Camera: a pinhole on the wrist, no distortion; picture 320 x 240 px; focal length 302.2 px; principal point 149.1 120.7 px. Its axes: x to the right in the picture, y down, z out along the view. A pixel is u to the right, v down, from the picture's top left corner.
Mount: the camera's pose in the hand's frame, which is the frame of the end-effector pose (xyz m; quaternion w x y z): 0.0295 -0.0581 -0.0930 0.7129 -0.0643 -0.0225 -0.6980
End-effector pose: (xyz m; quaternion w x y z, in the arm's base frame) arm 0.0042 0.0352 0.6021 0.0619 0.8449 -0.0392 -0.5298
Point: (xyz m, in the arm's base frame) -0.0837 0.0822 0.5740
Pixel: 172 19
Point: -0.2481 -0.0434 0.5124
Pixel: 85 65
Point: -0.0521 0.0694 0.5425
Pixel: 158 93
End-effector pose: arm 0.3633 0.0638 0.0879 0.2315 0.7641 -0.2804 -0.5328
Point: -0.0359 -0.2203 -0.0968
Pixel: 72 199
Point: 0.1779 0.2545 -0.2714
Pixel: outside the picture
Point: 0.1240 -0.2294 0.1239
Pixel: outside the picture
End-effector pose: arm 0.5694 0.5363 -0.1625 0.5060 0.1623 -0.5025 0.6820
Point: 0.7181 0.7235 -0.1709
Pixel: behind the camera
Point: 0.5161 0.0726 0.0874
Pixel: 203 67
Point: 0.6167 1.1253 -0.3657
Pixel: behind the camera
